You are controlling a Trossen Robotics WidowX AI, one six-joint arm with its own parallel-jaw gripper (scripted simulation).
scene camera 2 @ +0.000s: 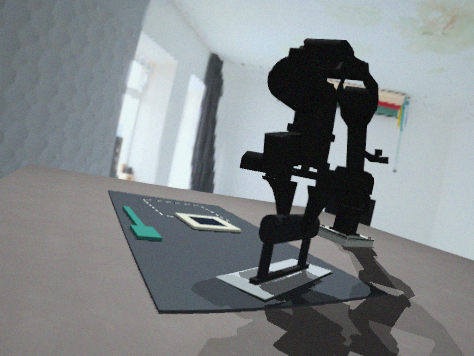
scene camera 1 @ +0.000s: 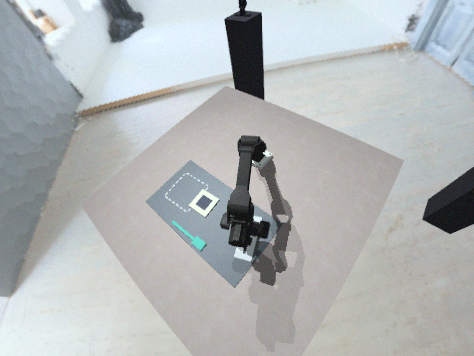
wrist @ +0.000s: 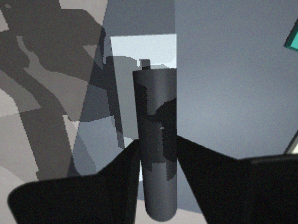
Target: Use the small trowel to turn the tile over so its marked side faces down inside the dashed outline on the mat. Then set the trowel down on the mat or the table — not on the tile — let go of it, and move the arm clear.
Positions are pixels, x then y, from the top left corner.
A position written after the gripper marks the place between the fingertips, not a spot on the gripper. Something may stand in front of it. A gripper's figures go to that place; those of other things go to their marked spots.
Scene:
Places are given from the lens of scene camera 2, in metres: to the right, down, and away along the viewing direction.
gripper point(scene camera 2: 291, 232): 0.08, 0.08, 0.43
dark mat point(scene camera 2: 180, 270): -0.07, 0.11, 0.38

